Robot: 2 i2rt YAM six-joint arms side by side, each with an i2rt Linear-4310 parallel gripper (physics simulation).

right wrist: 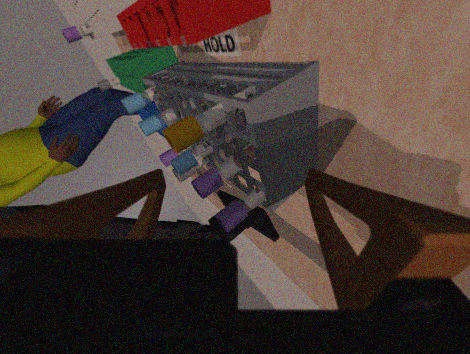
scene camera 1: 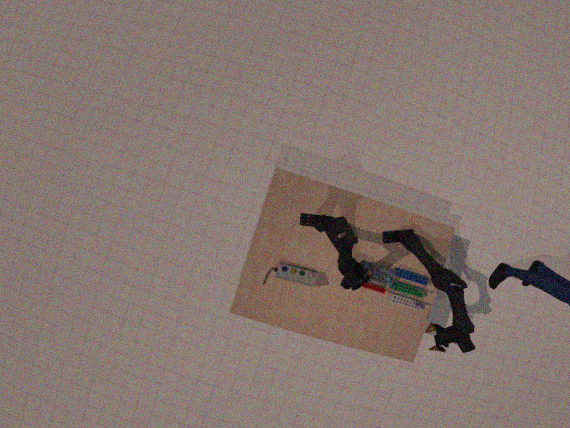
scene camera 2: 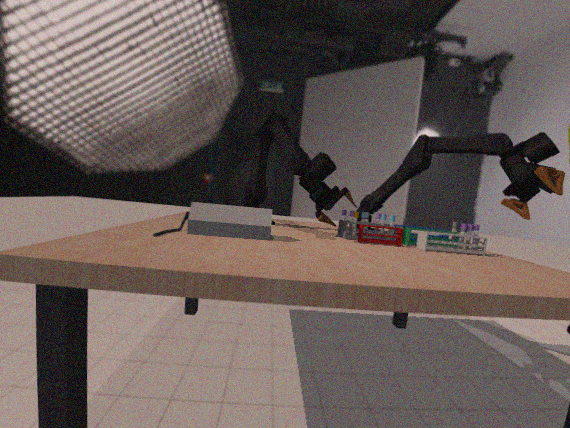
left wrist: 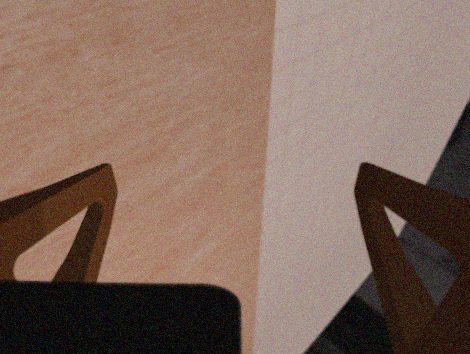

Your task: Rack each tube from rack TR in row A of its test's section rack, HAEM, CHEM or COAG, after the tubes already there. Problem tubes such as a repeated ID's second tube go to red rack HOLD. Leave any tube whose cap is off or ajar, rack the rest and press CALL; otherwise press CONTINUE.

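Observation:
Grey rack holds several upright tubes: purple caps, a yellow cap and light-blue caps show in the right wrist view. Red HOLD rack stands beside it. Green rack, blue rack and white rack stand to the right in scene camera 1; their labels are unreadable. My right gripper is open and empty above the grey rack's tubes. My left gripper is open and empty, high by the table edge.
A grey button box with blue, yellow, green and white buttons and a cable lies at the left of the wooden table. A person is beyond the table. Purple-capped tubes stand in the white rack.

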